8 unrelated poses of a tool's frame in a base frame.
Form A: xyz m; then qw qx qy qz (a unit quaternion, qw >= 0).
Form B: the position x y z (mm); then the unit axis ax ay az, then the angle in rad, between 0 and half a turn. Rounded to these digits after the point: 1 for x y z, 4 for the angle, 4 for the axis.
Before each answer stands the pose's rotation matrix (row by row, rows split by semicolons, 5 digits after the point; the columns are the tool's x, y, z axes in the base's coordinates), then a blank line. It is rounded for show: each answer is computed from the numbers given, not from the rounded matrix.
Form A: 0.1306, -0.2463, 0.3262, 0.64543, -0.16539, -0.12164, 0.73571
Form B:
-0.11213 -0.90946 -0.40038; 0.98994 -0.13725 0.03451; -0.08634 -0.39248 0.91570

130.6, -246.3, 326.2, -0.2165, -0.1593, 0.9632, 1.7384
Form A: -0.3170, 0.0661, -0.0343, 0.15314, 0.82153, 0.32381, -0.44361
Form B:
0.39672 0.66790 -0.62970; 0.39617 -0.74339 -0.53891; -0.82805 -0.03567 -0.55952

-317.0, 66.1, -34.3, 0.8313, 0.3277, -0.4489, 2.8341
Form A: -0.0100, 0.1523, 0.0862, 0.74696, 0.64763, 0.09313, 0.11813
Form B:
0.95474 -0.05585 0.29214; 0.29710 0.13324 -0.94550; 0.01388 0.98951 0.14381

-10.0, 152.3, 86.2, 0.9741, 0.1401, 0.1777, 1.4546
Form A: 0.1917, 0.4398, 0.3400, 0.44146, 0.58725, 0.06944, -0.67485
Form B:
0.07951 0.67740 -0.73131; -0.51428 -0.60058 -0.61222; -0.85393 0.42477 0.30063

191.7, 439.8, 340.0, 0.6545, 0.0774, -0.7521, 2.2271
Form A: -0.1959, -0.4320, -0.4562, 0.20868, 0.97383, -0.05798, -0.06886
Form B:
0.98379 -0.08419 -0.15832; -0.14167 -0.90618 -0.39845; -0.10992 0.41442 -0.90342

-195.9, -432.0, -456.2, 0.9958, -0.0593, -0.0704, 2.7211
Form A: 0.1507, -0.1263, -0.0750, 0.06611, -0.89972, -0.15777, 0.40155
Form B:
0.62773 0.23080 -0.74343; 0.33699 -0.94148 -0.00774; -0.70170 -0.24567 -0.66877

150.7, -126.3, -75.0, -0.9017, -0.1581, 0.4024, 3.0093
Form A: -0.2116, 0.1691, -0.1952, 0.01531, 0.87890, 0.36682, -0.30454
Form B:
0.54540 0.65412 -0.52409; 0.63547 -0.73042 -0.25033; -0.54655 -0.19651 -0.81404

-211.6, 169.1, -195.2, 0.8790, 0.3669, -0.3046, 3.1110
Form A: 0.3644, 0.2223, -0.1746, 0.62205, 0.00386, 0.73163, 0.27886
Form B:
-0.22608 -0.34128 0.91237; 0.35258 0.84445 0.40324; -0.90806 0.41284 -0.07059

364.4, 222.3, -174.6, 0.0049, 0.9344, 0.3562, 1.7989
